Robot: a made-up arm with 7 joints. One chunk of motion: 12 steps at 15 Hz.
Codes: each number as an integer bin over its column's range. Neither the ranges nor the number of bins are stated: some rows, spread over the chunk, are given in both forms.
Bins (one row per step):
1: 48 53 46 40 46 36
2: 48 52 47 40 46 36
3: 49 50 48 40 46 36
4: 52 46 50 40 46 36
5: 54 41 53 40 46 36
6: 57 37 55 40 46 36
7: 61 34 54 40 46 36
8: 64 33 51 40 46 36
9: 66 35 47 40 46 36
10: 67 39 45 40 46 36
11: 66 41 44 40 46 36
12: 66 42 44 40 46 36
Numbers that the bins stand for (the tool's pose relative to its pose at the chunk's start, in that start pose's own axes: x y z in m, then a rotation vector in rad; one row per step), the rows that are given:
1: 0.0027 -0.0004 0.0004 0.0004 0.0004 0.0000
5: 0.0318 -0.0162 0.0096 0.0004 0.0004 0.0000
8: 0.0803 -0.0267 0.0070 0.0004 0.0004 0.0000
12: 0.0900 -0.0148 -0.0022 0.0004 0.0004 0.0000
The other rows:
2: 0.0027 -0.0017 0.0017 0.0004 0.0004 0.0000
3: 0.0076 -0.0043 0.0030 0.0004 0.0004 0.0000
4: 0.0221 -0.0096 0.0057 0.0004 0.0004 0.0000
6: 0.0464 -0.0214 0.0122 0.0004 0.0004 0.0000
7: 0.0658 -0.0254 0.0109 0.0004 0.0004 0.0000
9: 0.0900 -0.0240 0.0017 0.0004 0.0004 0.0000
10: 0.0948 -0.0188 -0.0009 0.0004 0.0004 0.0000
11: 0.0900 -0.0162 -0.0022 0.0004 0.0004 0.0000

